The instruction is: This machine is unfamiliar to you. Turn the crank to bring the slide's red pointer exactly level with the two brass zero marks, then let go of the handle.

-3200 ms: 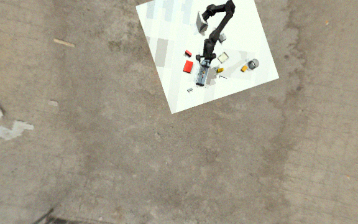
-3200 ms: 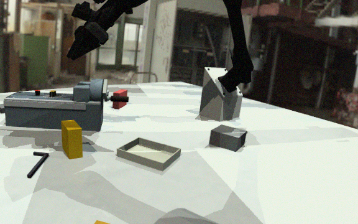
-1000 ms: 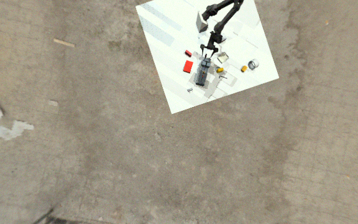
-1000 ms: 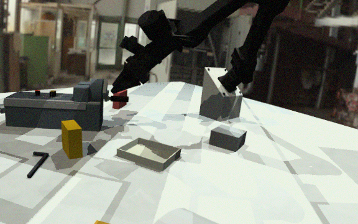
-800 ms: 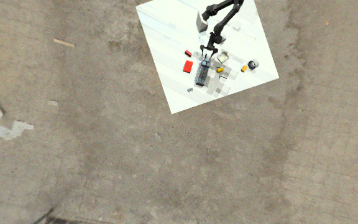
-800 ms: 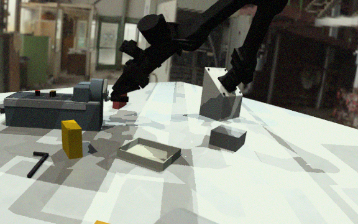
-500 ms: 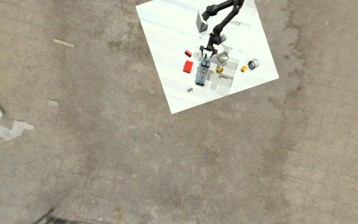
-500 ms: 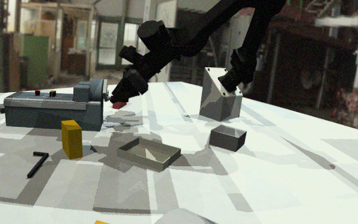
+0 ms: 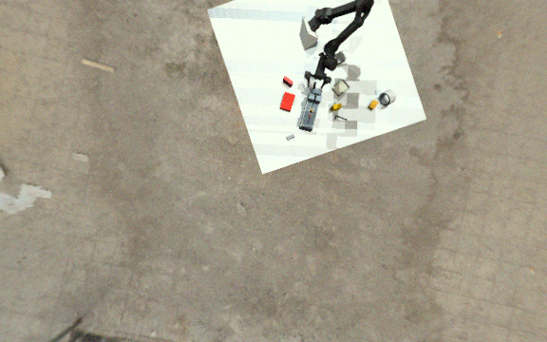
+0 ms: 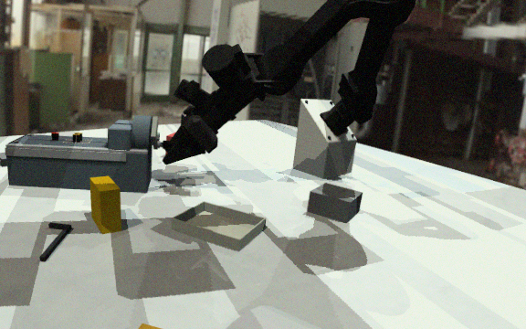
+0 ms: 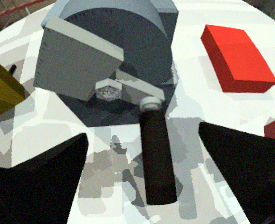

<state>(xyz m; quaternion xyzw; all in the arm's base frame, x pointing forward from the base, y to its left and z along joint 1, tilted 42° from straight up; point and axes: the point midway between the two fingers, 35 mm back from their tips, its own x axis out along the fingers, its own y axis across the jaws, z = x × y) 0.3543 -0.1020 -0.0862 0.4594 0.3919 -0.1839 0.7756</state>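
The dark crank handle lies 20 mm behind my gripper tip, 20 mm above it and 10 mm to the left of it. Round my gripper tip: flat red block (200 mm to the right, 40 mm below, 20 mm behind); then red pointer (170 mm ahead, 120 mm to the right, 30 mm above); then yellow block (180 mm ahead, 100 mm to the left, 20 mm below).
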